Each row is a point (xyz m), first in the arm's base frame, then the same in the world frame.
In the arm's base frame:
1: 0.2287 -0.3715 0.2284
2: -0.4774 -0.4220 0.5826
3: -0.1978 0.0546 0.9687
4: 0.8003 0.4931 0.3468
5: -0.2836 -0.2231 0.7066
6: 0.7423 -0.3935 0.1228
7: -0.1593 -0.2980 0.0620
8: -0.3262 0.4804 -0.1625
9: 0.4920 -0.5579 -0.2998
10: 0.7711 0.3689 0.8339
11: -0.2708 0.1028 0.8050
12: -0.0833 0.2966 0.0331
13: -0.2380 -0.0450 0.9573
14: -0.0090 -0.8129 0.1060
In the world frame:
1: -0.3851 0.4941 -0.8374
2: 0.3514 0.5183 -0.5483
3: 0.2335 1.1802 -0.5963
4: -1.0066 1.3246 -0.7256
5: 0.2245 0.7890 -0.6040
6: -0.8065 0.5361 -1.1474
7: -0.2391 0.3391 -0.4656
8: -0.5228 0.6975 0.2238
9: -0.8371 0.0774 -0.9089
10: -0.6411 1.5531 -0.9859
11: 0.1670 1.0874 -0.4500
12: -0.5109 0.7581 -0.1329
13: 0.2883 1.0924 -0.6271
14: -0.1447 0.0425 -0.9047

